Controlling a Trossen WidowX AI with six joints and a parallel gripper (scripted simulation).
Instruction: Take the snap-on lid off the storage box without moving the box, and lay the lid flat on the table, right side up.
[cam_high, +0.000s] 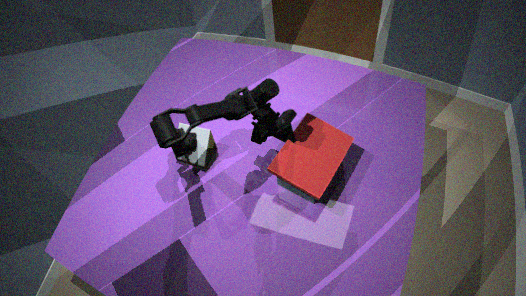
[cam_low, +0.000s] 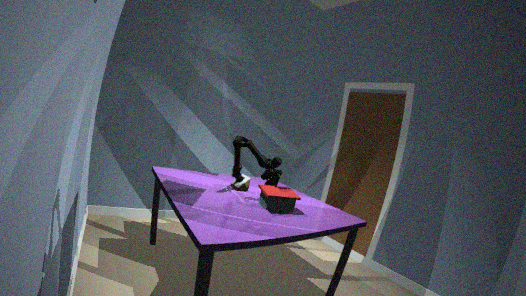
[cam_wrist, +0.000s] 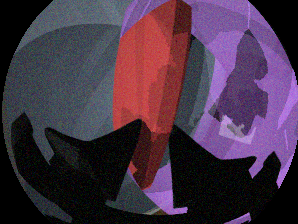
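The red lid lies 7 cm ahead of my gripper tip and 3 cm to the right of it. From my gripper tip the other things lie so: storage box: 7 cm ahead, 3 cm to the right, 6 cm below.
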